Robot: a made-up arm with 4 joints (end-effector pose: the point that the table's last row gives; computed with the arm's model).
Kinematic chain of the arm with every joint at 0, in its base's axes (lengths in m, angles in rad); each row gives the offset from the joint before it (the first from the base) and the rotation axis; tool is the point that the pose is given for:
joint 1: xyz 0 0 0.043 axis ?
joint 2: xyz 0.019 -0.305 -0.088 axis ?
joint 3: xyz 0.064 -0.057 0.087 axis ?
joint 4: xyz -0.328 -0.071 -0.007 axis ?
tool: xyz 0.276 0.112 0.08
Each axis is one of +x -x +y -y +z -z.
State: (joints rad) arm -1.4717 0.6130 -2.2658 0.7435
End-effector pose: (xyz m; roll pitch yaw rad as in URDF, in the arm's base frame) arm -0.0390 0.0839 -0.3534 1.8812 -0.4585 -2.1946
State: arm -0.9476 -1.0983 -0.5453 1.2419
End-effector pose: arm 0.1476 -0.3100 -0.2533 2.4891 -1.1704 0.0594
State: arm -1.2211 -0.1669 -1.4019 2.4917
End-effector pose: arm 0.1204 -0.1414 -0.4986 -2.1172 -0.3725 -1.3919
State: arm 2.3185 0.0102 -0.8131 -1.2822
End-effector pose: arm 0.1136 0.1467 0.3508 2.8575 0.5107 0.6637
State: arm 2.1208 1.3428 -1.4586 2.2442
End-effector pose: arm -0.2284 0.1623 0.4019 -0.6827 0.4405 1.5428
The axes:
joint 1: -x
joint 2: -z
joint 3: +y
joint 4: +x

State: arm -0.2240 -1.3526 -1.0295 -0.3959
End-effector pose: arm 0.0166 -0.2725 -0.0533 -0.2451 -1.2449 1.2149
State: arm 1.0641 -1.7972 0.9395 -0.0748
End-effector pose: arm 0.0099 -0.0375 0.2733 2.6120 1.1076 -1.8718
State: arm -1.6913 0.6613 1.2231 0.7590
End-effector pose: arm 0.0881 -0.0322 -0.4522 2.9946 0.0949 1.2973
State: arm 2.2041 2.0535 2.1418 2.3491
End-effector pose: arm -0.2637 0.1909 0.2460 2.7351 -0.1123 -1.3156
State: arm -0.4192 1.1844 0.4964 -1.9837
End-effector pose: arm -0.0919 -0.2302 -0.1700 -1.7425 0.8734 -1.0286
